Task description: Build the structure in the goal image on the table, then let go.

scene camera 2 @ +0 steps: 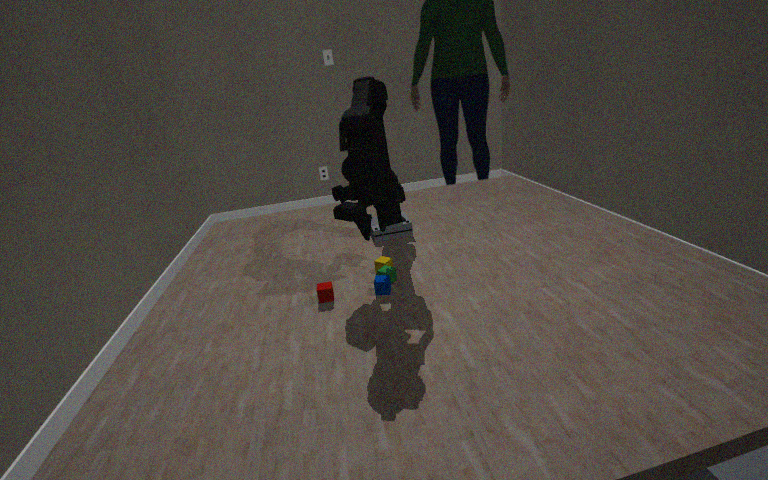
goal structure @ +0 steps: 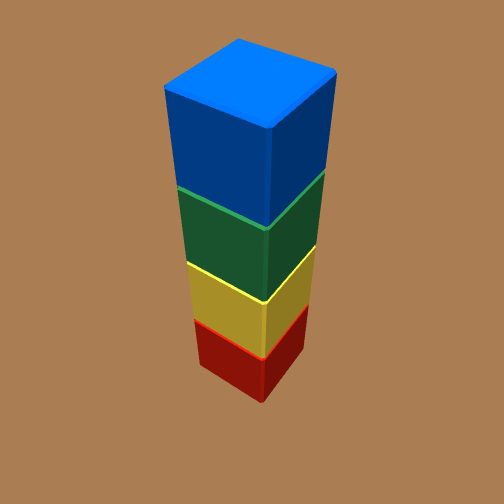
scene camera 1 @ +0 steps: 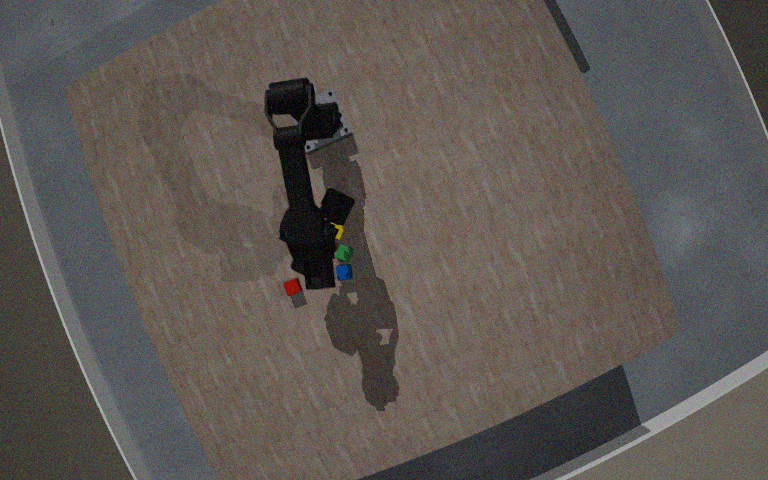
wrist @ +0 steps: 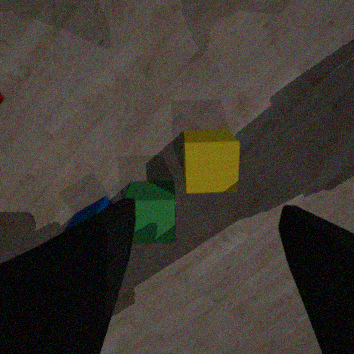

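Note:
A yellow cube [scene camera 1: 338, 230] [scene camera 2: 382, 263] [wrist: 212, 167] lies on the table nearest the arm's base, partly hidden by the arm in scene camera 1. A green cube [scene camera 1: 343, 252] [scene camera 2: 388, 273] [wrist: 155, 215] lies beside it, and a blue cube [scene camera 1: 344, 272] [scene camera 2: 382, 285] [wrist: 91, 212] lies beyond the green one. A red cube [scene camera 1: 292, 286] [scene camera 2: 325, 292] [wrist: 1, 98] lies apart from these three. My gripper [wrist: 208, 213] is partly open and empty above the table. In the wrist view its left finger covers part of the green and blue cubes, and the yellow cube shows ahead of the gap.
The black arm stands on a grey base plate [scene camera 1: 330, 93] [scene camera 2: 391, 232] on the wood-grained table [scene camera 1: 481, 226] [scene camera 2: 538, 339]. The arm's dark shadow falls over the cubes' area. A standing person [scene camera 2: 459, 50] shows behind the table, near the walls.

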